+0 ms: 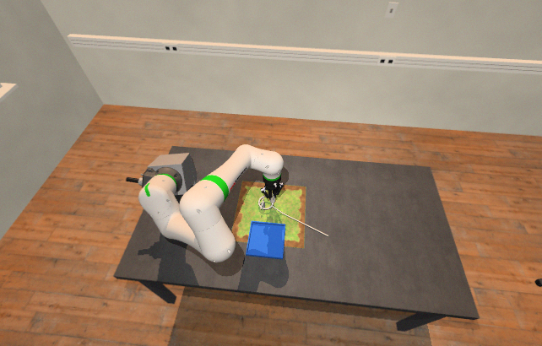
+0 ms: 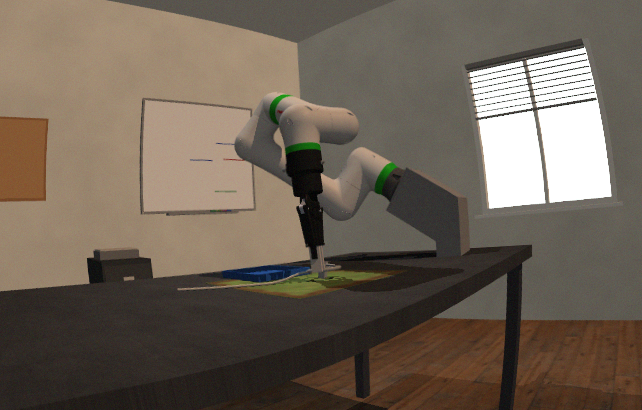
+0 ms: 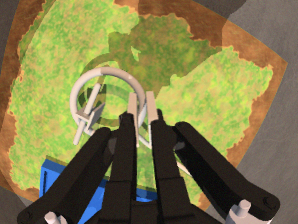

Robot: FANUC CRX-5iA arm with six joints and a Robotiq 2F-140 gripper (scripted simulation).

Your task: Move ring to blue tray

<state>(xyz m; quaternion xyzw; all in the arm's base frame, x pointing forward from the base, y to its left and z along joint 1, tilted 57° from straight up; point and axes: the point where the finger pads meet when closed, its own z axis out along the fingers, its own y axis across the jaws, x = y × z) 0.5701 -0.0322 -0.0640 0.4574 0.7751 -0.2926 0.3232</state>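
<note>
Now: hand 4 cm past the ring, 1 cm to the left of it and 3 cm above it. Round my hand: blue tray: 2 cm behind, 23 cm to the right, 5 cm below; then grey stake: 5 cm behind, 3 cm to the right, 3 cm below.
</note>
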